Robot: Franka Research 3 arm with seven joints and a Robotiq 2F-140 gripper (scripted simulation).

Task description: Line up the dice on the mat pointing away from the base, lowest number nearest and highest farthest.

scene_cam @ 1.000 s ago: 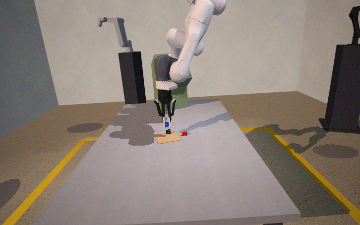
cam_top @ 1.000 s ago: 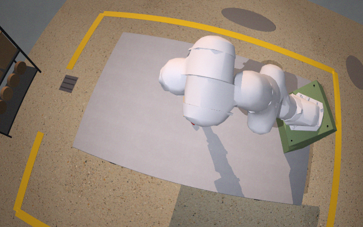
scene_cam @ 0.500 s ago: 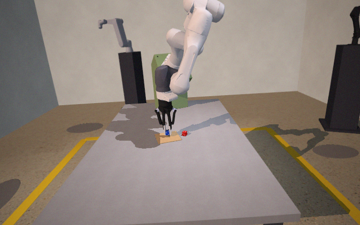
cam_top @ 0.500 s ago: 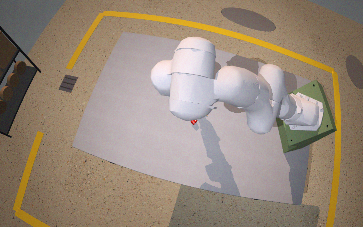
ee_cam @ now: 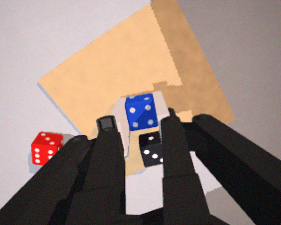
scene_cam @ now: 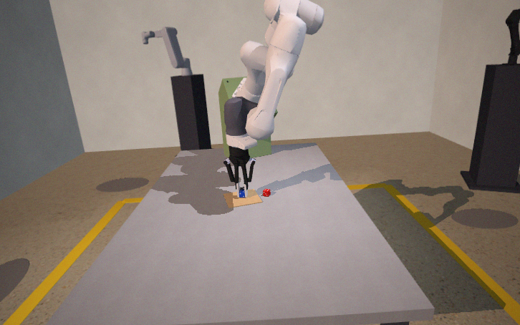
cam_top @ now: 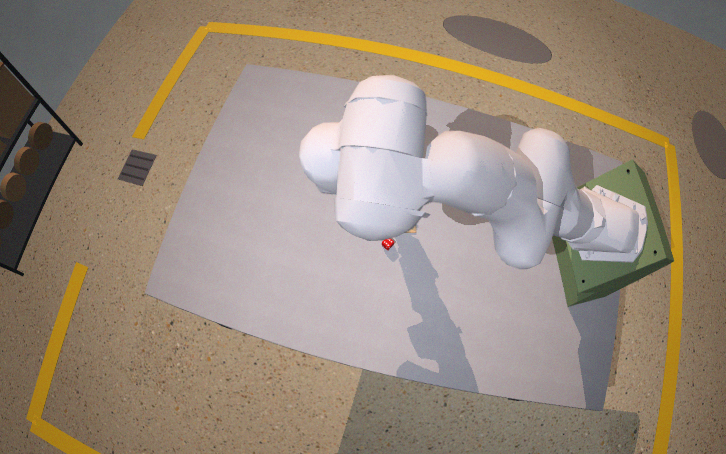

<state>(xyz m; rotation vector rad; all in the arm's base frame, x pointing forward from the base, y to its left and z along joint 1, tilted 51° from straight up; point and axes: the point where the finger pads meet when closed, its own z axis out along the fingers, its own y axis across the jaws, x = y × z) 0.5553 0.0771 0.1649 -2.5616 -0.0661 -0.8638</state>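
Right now my hand is 20 mm above the blue die. From my hand the other things lie so: red die: 90 mm to the left, 50 mm behind, 30 mm below; tan mat: 40 mm below; black die: 40 mm behind, 30 mm below, 20 mm to the right.
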